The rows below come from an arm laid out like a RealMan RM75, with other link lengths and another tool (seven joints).
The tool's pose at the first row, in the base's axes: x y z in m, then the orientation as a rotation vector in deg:
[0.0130 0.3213 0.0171 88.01 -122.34 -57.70]
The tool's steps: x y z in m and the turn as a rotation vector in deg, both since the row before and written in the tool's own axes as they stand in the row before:
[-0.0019 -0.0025 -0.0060 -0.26 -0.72 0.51]
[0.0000 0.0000 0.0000 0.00 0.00 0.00]
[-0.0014 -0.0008 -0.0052 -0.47 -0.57 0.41]
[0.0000 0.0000 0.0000 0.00 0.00 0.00]
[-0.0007 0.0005 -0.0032 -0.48 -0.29 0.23]
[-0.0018 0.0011 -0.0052 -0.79 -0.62 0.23]
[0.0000 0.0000 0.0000 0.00 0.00 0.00]
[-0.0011 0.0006 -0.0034 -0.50 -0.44 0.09]
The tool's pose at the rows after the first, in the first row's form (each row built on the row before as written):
[0.0192 0.3205 0.0198 87.13 -122.89 -58.47]
[0.0192 0.3205 0.0198 87.13 -122.89 -58.47]
[0.0235 0.3197 0.0230 86.30 -123.11 -59.32]
[0.0235 0.3197 0.0230 86.30 -123.11 -59.32]
[0.0254 0.3192 0.0257 85.74 -123.03 -59.97]
[0.0286 0.3190 0.0303 84.97 -122.91 -61.22]
[0.0286 0.3190 0.0303 84.97 -122.91 -61.22]
[0.0308 0.3188 0.0332 84.54 -122.83 -62.07]

